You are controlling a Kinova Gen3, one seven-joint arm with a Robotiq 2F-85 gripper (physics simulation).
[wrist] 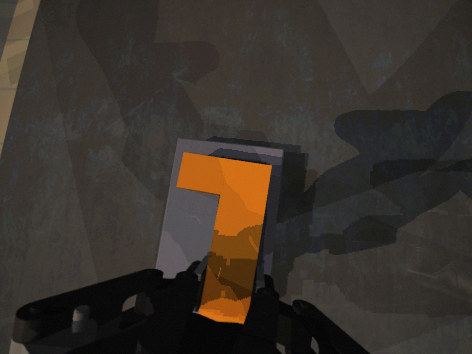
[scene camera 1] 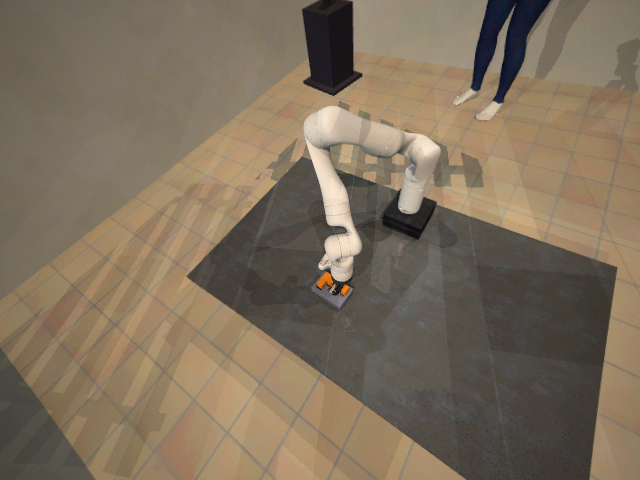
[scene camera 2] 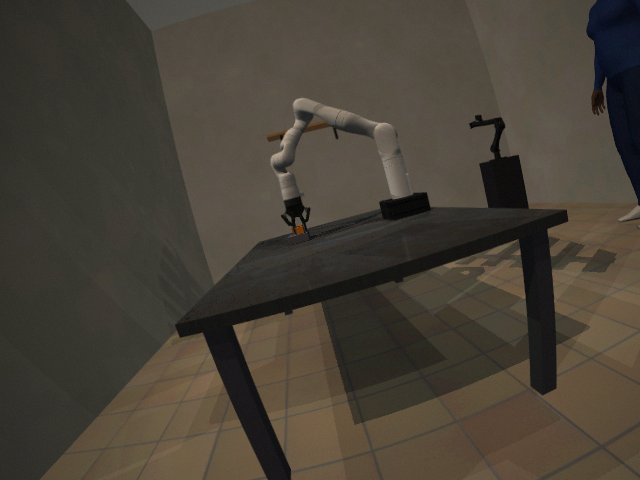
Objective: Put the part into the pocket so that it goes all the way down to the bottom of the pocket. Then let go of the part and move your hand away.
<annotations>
gripper: holds an orange L-shaped part, touches a grey pocket block
</annotations>
